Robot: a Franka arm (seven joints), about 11 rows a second.
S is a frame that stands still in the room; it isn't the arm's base.
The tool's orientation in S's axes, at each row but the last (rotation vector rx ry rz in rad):
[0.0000, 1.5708, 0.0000]
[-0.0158, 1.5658, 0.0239]
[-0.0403, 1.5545, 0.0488]
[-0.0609, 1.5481, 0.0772]
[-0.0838, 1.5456, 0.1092]
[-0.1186, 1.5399, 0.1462]
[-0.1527, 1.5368, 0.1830]
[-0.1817, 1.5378, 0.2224]
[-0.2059, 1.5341, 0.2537]
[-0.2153, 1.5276, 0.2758]
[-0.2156, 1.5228, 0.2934]
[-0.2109, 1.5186, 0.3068]
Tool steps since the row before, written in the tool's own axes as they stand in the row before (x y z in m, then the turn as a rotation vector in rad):
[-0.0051, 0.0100, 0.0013, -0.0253, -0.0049, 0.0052]
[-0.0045, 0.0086, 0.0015, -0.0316, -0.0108, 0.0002]
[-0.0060, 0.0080, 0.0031, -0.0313, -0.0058, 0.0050]
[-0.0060, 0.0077, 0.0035, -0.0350, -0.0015, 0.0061]
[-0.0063, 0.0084, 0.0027, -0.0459, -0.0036, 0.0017]
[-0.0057, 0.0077, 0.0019, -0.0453, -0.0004, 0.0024]
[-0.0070, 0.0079, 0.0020, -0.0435, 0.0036, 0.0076]
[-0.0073, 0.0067, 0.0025, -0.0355, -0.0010, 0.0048]
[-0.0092, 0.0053, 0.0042, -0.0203, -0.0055, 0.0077]
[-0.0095, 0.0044, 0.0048, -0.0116, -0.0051, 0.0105]
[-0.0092, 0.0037, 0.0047, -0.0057, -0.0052, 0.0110]
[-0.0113, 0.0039, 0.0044, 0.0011, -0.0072, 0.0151]
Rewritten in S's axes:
[0.0013, 0.0100, 0.0051, 0.0052, -0.0049, 0.0253]
[0.0013, 0.0086, 0.0046, 0.0003, -0.0110, 0.0315]
[0.0025, 0.0081, 0.0061, 0.0048, -0.0057, 0.0313]
[0.0027, 0.0079, 0.0061, 0.0055, -0.0014, 0.0351]
[0.0015, 0.0086, 0.0065, 0.0011, -0.0042, 0.0459]
[0.0004, 0.0078, 0.0059, 0.0013, -0.0009, 0.0453]
[0.0001, 0.0080, 0.0072, 0.0056, 0.0042, 0.0438]
[0.0006, 0.0069, 0.0075, 0.0042, -0.0008, 0.0356]
[0.0023, 0.0060, 0.0095, 0.0086, -0.0037, 0.0204]
[0.0030, 0.0053, 0.0098, 0.0113, -0.0021, 0.0118]
[0.0030, 0.0045, 0.0095, 0.0119, -0.0017, 0.0059]
[0.0026, 0.0044, 0.0117, 0.0166, -0.0018, -0.0008]

